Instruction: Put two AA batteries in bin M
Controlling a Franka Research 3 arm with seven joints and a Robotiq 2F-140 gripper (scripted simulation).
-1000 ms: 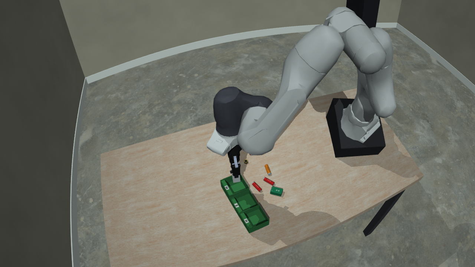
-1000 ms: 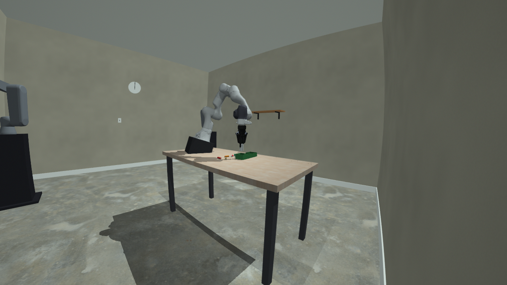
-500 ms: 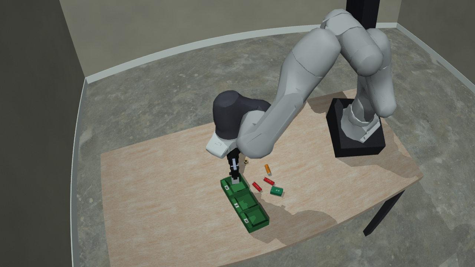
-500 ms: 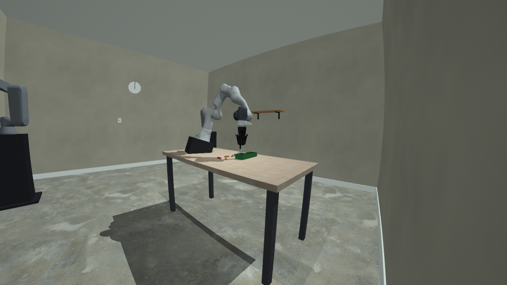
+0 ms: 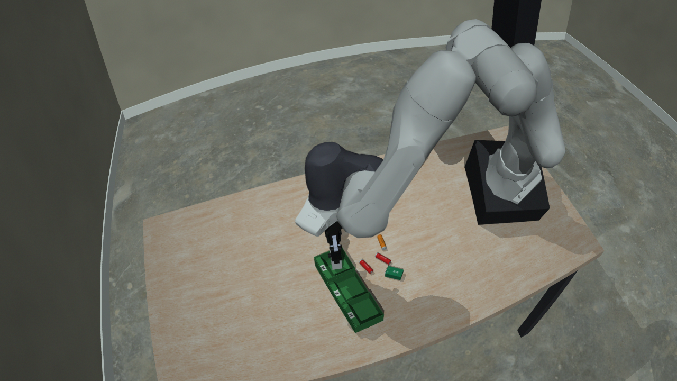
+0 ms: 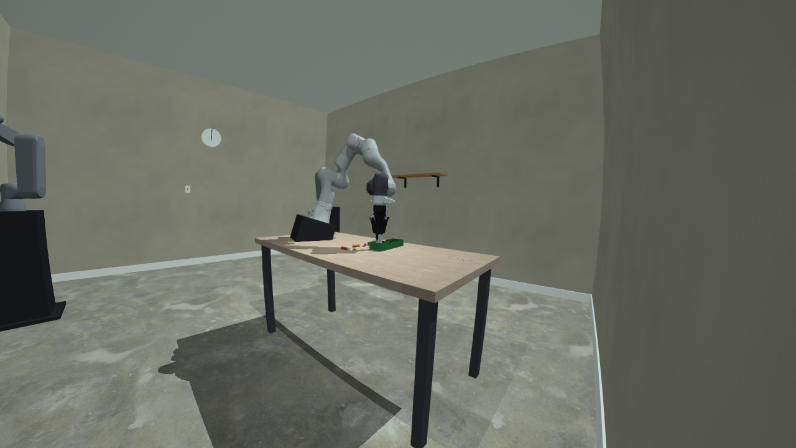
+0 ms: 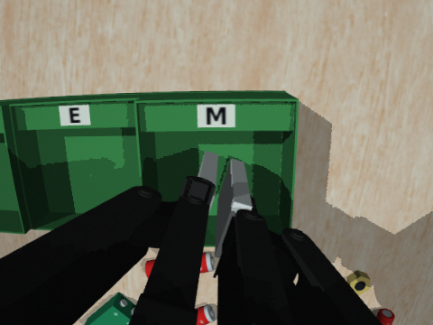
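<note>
My hand is 8 cm to the right of the bin marked M and 4 cm above it. From my hand the other things lie so: small green block battery: 13 cm behind, 8 cm to the left, 5 cm below; then small brass nut: 9 cm behind, 11 cm to the right, 5 cm below; then red AA battery: 8 cm behind, 3 cm to the left, 5 cm below.
</note>
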